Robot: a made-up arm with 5 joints. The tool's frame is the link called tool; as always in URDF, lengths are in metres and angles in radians. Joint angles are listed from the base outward. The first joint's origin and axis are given. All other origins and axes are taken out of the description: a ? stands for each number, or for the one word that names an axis. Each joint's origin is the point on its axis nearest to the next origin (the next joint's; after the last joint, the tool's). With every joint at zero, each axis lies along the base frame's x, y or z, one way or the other. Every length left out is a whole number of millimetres.
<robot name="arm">
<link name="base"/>
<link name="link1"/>
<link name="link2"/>
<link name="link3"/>
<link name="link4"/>
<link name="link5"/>
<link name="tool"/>
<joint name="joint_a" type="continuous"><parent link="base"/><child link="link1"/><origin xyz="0.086 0 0.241" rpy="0 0 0"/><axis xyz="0 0 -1"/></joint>
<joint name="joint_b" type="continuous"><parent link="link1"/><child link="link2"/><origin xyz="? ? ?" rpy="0 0 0"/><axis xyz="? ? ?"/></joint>
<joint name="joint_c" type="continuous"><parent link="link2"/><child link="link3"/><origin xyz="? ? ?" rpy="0 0 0"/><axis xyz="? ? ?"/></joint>
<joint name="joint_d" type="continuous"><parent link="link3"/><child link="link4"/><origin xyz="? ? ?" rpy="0 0 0"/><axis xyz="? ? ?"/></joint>
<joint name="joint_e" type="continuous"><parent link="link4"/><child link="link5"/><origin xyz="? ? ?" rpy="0 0 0"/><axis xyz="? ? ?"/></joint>
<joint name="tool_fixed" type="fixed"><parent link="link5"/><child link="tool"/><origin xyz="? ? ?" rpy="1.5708 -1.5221 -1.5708"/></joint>
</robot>
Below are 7 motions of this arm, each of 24 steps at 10 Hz.
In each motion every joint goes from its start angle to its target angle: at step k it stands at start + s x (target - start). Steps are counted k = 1, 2, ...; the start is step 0. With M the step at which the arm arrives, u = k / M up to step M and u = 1 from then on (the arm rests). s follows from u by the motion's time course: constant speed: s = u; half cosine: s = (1 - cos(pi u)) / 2; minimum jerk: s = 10 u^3 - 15 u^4 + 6 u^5.
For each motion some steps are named. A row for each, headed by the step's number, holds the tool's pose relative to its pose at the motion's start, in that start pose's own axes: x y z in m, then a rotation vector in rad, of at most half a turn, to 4 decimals.
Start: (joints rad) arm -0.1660 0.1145 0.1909 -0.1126 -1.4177
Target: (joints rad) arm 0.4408 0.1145 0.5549 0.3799 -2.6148
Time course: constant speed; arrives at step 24
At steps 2, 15, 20, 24:
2: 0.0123 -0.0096 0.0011 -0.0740 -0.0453 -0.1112
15: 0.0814 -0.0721 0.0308 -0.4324 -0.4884 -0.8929
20: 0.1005 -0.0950 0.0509 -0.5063 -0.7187 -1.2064
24: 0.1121 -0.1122 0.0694 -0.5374 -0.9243 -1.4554

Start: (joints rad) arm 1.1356 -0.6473 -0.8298 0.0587 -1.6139
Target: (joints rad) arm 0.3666 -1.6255 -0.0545 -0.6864 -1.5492
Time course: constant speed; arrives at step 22
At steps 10, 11, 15, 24:
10: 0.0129 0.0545 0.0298 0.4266 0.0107 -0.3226
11: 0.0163 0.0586 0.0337 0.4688 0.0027 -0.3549
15: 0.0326 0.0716 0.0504 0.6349 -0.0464 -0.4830
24: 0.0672 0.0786 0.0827 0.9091 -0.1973 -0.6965

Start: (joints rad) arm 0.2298 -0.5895 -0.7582 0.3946 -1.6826
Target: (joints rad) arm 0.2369 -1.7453 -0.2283 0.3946 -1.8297
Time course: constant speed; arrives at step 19
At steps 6, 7, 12, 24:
6: -0.0080 0.0494 0.0451 0.1945 0.0350 -0.0444
7: -0.0092 0.0563 0.0537 0.2268 0.0418 -0.0517
12: -0.0140 0.0844 0.0999 0.3874 0.0795 -0.0876
24: -0.0180 0.1050 0.1695 0.6098 0.1432 -0.1354

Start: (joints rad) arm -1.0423 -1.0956 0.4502 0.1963 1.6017
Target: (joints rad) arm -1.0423 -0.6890 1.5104 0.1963 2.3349
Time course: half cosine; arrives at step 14
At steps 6, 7, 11, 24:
6: -0.0021 0.1183 -0.0007 0.5677 -0.0712 0.2772
7: -0.0027 0.1494 0.0115 0.7273 -0.1215 0.3499
11: -0.0041 0.2315 0.0897 1.2646 -0.4034 0.5563
24: -0.0043 0.2444 0.1186 1.4049 -0.5109 0.5947

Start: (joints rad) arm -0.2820 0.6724 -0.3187 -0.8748 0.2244
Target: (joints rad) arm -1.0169 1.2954 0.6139 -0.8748 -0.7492
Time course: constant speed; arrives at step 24
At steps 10, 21, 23, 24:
10: -0.0706 0.0856 0.1222 0.2905 0.6568 -0.4492
21: -0.0690 0.0793 0.2809 0.3451 1.4650 -0.5786
23: -0.0619 0.0660 0.3036 0.3171 1.6043 -0.5490
24: -0.0577 0.0581 0.3137 0.2984 1.6711 -0.5276

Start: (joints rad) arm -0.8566 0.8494 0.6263 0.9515 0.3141
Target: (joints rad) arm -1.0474 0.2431 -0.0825 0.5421 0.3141
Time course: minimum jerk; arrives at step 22
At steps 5, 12, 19, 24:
5: 0.0113 -0.0013 0.0179 -0.0472 -0.1319 0.0109
12: 0.0355 0.0163 0.1518 -0.3030 -0.9615 0.1093
19: -0.0111 0.0549 0.2536 -0.4441 -1.6242 0.2110
24: -0.0151 0.0572 0.2581 -0.4496 -1.6588 0.2166

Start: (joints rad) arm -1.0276 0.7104 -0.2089 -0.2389 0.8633
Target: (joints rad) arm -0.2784 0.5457 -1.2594 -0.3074 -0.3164
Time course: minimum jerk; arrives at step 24
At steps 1, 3, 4, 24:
1: 0.0000 -0.0002 0.0000 -0.0010 -0.0002 -0.0009
3: 0.0005 -0.0056 -0.0004 -0.0229 -0.0059 -0.0219
4: 0.0010 -0.0123 -0.0008 -0.0506 -0.0135 -0.0482
24: 0.0345 -0.2659 0.1819 -1.0167 -1.0432 -0.6742

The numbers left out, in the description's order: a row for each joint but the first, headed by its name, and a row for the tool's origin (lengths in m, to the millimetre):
joint_b: xyz 0.024 -0.003 0, axis 0 1 0
joint_c: xyz 0.019 0 0.077, axis 0 1 0
joint_d: xyz 0.181 0 0.007, axis 0 1 0
joint_e: xyz 0.038 0 0, axis -1 0 0
tool: xyz 0 0 0

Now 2 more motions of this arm.
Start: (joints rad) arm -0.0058 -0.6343 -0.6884 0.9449 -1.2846
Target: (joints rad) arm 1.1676 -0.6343 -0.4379 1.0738 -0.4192
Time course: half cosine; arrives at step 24
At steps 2, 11, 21, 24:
2: 0.0012 -0.0009 -0.0006 -0.0108 -0.0165 0.0221
11: 0.0380 -0.0230 -0.0036 -0.3524 -0.3824 0.5164
21: 0.0913 -0.0401 0.0307 -0.9752 -0.7151 0.9532
24: 0.0946 -0.0407 0.0349 -1.0270 -0.7324 0.9736

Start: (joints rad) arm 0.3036 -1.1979 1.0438 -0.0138 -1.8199
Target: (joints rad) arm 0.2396 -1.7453 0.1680 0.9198 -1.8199
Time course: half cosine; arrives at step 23
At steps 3, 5, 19, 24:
3: -0.0034 0.0096 0.0018 0.0186 0.0084 -0.0005
5: -0.0091 0.0257 0.0064 0.0504 0.0228 -0.0014
19: -0.0445 0.1477 0.1642 0.4176 0.1860 -0.0230
24: -0.0436 0.1494 0.1840 0.4505 0.2002 -0.0259

